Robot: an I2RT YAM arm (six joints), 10 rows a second.
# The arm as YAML. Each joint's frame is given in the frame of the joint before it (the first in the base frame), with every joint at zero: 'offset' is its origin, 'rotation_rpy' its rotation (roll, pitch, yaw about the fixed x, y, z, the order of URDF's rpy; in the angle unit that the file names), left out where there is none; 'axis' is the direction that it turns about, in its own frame. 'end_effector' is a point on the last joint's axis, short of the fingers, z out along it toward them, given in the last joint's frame.
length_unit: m
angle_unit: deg
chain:
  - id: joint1
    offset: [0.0, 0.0, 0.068]
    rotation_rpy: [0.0, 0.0, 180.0]
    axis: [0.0, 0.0, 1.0]
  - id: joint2
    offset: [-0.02, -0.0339, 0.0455]
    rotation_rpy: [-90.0, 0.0, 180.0]
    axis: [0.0, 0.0, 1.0]
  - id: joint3
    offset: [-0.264, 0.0, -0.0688]
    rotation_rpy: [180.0, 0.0, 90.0]
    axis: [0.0, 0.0, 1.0]
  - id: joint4
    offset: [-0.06, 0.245, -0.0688]
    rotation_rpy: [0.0, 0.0, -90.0]
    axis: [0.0, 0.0, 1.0]
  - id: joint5
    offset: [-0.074, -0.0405, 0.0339]
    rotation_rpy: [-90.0, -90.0, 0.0]
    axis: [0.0, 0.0, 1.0]
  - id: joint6
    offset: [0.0, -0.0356, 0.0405]
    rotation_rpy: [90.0, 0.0, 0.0]
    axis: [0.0, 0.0, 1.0]
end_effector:
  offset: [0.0, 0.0, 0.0]
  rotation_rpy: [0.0, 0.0, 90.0]
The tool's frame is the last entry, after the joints.
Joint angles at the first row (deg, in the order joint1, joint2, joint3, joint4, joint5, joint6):
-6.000, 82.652, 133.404, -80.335, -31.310, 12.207
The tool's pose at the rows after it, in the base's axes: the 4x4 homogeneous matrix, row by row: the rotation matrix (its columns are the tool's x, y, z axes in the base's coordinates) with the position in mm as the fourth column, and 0 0 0 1 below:
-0.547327 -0.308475 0.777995 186.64; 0.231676 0.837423 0.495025 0.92; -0.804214 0.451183 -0.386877 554.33; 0 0 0 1
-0.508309 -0.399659 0.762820 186.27; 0.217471 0.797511 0.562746 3.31; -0.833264 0.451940 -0.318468 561.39; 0 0 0 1
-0.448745 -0.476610 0.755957 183.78; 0.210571 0.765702 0.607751 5.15; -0.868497 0.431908 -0.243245 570.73; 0 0 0 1
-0.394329 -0.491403 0.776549 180.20; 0.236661 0.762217 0.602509 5.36; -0.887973 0.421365 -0.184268 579.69; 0 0 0 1
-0.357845 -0.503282 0.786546 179.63; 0.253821 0.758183 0.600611 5.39; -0.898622 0.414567 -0.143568 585.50; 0 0 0 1
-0.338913 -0.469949 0.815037 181.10; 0.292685 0.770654 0.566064 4.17; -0.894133 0.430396 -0.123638 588.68; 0 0 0 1
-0.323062 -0.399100 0.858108 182.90; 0.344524 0.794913 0.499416 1.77; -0.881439 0.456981 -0.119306 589.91; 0 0 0 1
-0.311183 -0.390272 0.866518 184.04; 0.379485 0.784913 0.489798 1.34; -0.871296 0.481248 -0.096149 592.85; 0 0 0 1
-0.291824 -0.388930 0.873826 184.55; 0.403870 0.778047 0.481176 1.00; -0.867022 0.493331 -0.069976 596.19; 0 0 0 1
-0.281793 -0.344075 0.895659 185.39; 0.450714 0.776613 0.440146 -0.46; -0.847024 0.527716 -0.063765 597.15; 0 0 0 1
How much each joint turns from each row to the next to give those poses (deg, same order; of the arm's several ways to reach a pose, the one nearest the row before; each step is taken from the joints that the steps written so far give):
0.001, -0.021, 0.001, 1.377, -3.693, 0.001
-0.001, -0.218, 0.024, 3.473, -4.744, 0.043
0.001, -0.547, -0.002, 4.460, -3.366, 0.612
-0.021, -0.722, -0.001, 4.175, 0.220, 2.492
-0.001, -0.218, 0.002, 3.059, 0.065, 1.683
0.022, 0.000, -0.001, 1.946, 2.426, 2.579
0.000, 0.000, -0.022, 0.897, 4.503, 2.797
0.001, 0.065, 0.001, 1.769, 0.612, 2.580
-0.003, -0.001, -0.005, 1.882, 0.544, 1.857
0.003, 0.003, 0.006, 0.566, 2.648, 2.776

